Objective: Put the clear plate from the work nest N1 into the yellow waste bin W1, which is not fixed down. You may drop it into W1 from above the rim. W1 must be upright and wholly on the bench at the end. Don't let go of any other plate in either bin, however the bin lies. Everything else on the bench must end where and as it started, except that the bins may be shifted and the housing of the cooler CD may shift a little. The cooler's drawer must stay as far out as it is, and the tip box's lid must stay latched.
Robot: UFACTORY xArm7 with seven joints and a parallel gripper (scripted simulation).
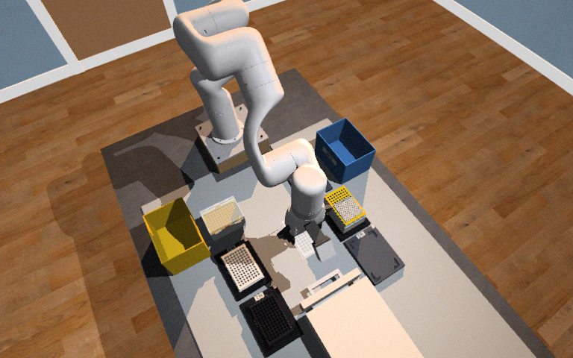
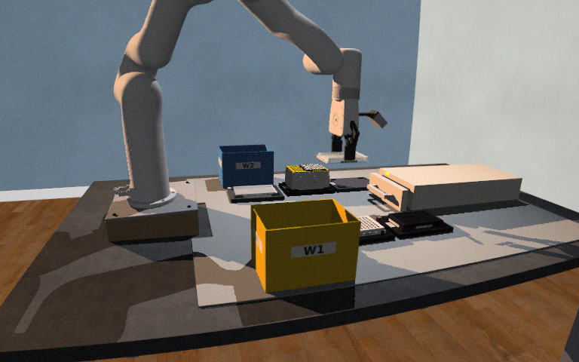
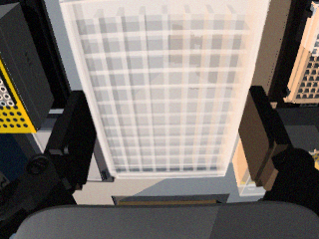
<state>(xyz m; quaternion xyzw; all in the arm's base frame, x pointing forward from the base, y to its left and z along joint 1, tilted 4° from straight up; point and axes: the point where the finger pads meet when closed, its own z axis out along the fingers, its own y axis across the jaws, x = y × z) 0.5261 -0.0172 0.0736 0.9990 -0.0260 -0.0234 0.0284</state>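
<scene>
The yellow bin W1 lies 31 cm to the right of my hand, 24 cm behind it and 12 cm below it. Also, from my hand: white plate: 19 cm to the right, 14 cm below, 6 cm behind; yellow tip rack: 18 cm to the left, 10 cm below, 4 cm behind; clear plate: 1 cm below.
</scene>
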